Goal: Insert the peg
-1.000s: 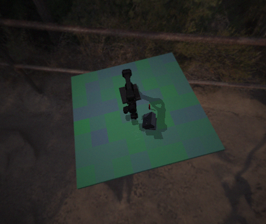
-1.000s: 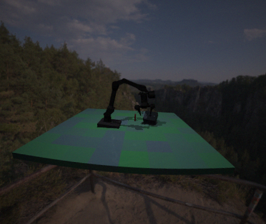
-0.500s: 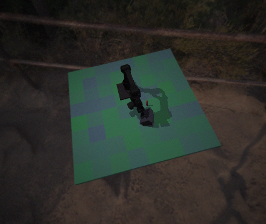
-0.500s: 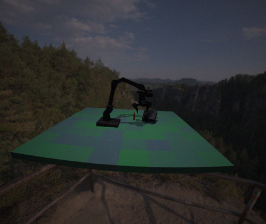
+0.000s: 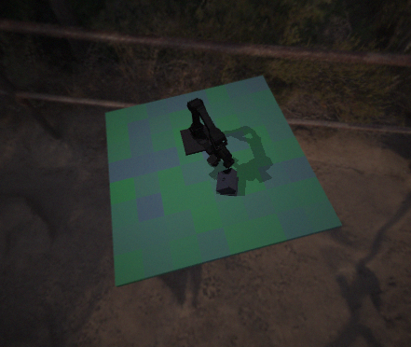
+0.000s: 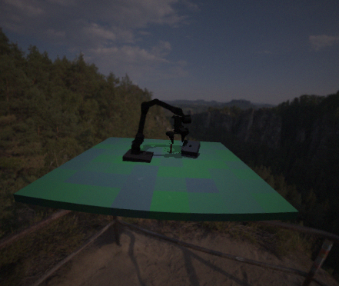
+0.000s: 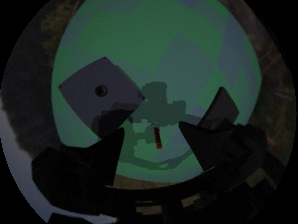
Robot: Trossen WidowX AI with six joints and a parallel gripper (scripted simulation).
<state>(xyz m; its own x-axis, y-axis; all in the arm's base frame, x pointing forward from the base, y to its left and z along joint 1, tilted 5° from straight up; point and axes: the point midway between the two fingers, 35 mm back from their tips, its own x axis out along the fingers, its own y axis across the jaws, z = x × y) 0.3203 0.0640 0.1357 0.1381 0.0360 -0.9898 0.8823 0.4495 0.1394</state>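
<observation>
Right now my gripper tip is 6 cm to the right of the dark red peg, 5 cm past it and 5 cm above it. From my gripper tip the other things lie so: panel 11 cm ahead, 4 cm below.
</observation>
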